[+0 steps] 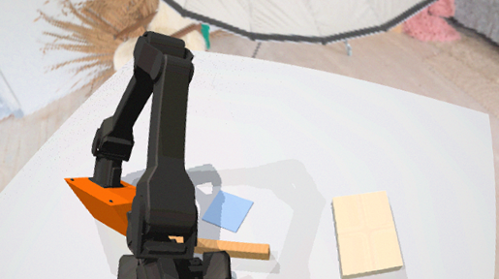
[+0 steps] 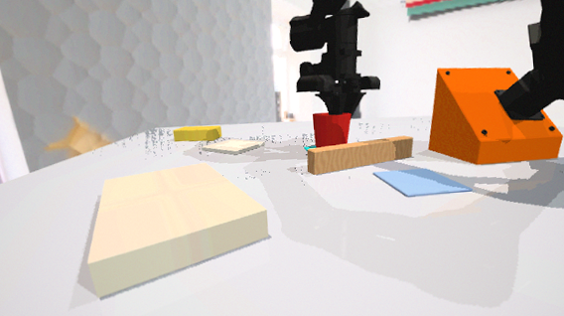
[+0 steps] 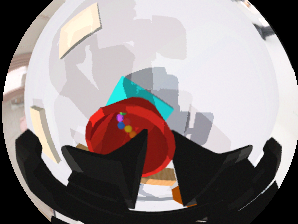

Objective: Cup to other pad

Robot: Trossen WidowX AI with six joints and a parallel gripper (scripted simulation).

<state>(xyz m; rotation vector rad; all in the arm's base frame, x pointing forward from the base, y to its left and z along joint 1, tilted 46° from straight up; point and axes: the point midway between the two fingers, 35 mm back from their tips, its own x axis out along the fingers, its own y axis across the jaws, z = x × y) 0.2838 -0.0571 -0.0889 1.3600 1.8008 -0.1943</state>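
The red cup is 2 cm ahead of my gripper tip and 1 cm to the left of it. Also, from my gripper tip: cyan pad 3 cm ahead, 2 cm to the left, 5 cm below; wooden bar 1 cm behind, 11 cm to the left, 4 cm below; light blue pad 4 cm behind, 21 cm to the left, 5 cm below.
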